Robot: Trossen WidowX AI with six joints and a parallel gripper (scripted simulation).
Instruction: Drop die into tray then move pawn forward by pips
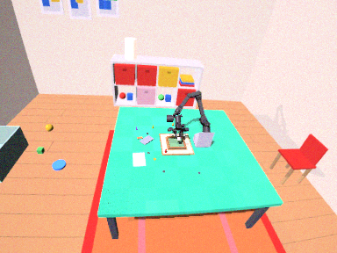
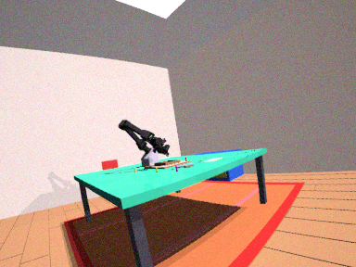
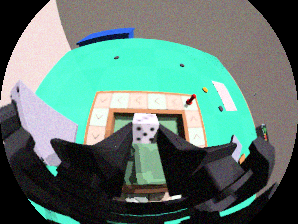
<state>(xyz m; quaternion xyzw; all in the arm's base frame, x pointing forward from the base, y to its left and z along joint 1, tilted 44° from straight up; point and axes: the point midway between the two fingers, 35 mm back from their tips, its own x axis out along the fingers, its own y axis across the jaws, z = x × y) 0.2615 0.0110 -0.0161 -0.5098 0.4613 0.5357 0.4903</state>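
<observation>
The die lies right at my gripper tip. Also, from my gripper tip: green dice tray: 1 cm ahead, 3 cm to the right, 8 cm below; red pawn: 11 cm ahead, 10 cm to the left, 6 cm below; grey card: 28 cm ahead, 6 cm to the right, 8 cm below.
</observation>
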